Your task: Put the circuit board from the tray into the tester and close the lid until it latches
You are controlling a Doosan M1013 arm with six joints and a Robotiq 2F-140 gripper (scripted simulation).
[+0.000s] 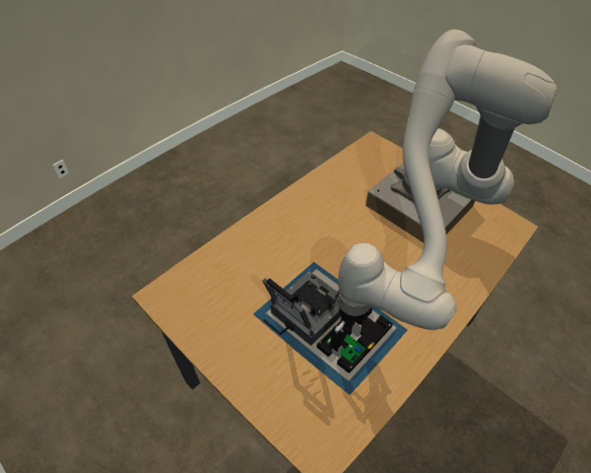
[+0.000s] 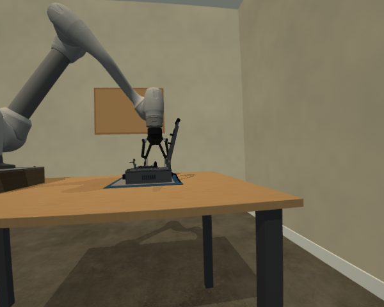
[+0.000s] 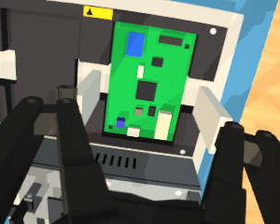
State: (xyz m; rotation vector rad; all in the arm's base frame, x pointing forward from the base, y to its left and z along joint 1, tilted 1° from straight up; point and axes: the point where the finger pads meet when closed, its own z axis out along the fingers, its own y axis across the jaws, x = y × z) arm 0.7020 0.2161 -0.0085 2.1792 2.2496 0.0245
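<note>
Right now the green circuit board is 4 cm below my hand. Round my hand: tester 13 cm to the right, 5 cm above, 1 cm behind; latch hook 12 cm to the right, 10 cm behind, 3 cm above; tester lid 17 cm to the right, 12 cm above, 9 cm ahead.
</note>
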